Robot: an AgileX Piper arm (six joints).
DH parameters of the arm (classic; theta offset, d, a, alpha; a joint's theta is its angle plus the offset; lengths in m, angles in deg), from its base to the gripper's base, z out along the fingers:
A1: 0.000 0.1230 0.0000 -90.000
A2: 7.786 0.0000 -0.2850 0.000
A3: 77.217 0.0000 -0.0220 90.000
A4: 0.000 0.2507 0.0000 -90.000
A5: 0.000 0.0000 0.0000 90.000
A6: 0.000 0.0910 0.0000 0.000
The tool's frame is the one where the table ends.
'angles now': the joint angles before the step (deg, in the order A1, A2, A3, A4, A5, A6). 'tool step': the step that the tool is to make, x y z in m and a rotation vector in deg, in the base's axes. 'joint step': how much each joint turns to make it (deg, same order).
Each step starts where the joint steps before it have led.
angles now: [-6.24 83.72 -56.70 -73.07 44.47 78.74]
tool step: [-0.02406 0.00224 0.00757 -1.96 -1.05 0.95]
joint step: [0.00 -5.54 4.35 -2.06 -0.22 0.00]
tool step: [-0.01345 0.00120 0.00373 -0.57 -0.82 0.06]
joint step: [0.00 -3.07 2.16 -0.47 0.11 -0.01]
